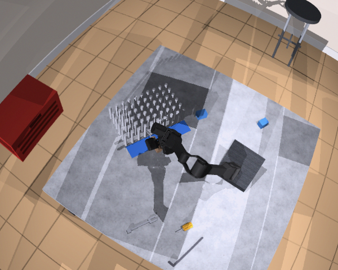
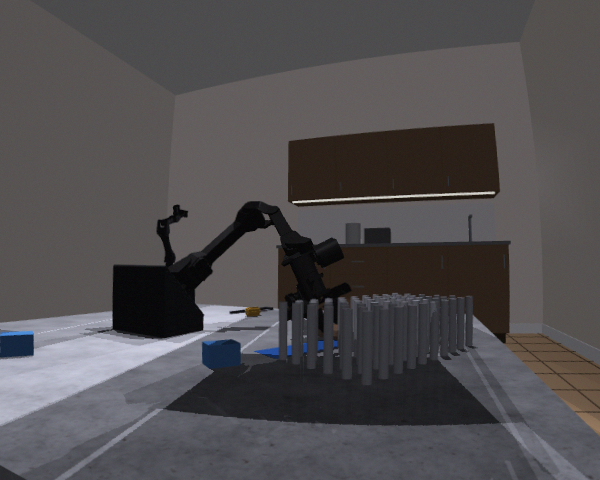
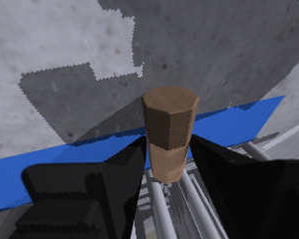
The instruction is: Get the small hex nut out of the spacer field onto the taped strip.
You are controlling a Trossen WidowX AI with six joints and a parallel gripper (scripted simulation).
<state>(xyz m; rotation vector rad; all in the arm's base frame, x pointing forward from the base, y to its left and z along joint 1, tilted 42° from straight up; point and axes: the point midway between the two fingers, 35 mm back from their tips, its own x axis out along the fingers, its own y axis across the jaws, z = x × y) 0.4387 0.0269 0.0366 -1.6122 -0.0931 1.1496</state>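
Right now the blue taped strip is 5 cm to the right of my gripper tip, 2 cm below it and 1 cm ahead of it. Round my gripper tip: wooden-handled tool: 9 cm ahead, 6 cm to the right; grey tool: 44 cm to the left, 16 cm behind, 1 cm below; yellow-handled screwdriver: 37 cm behind, 35 cm to the left.
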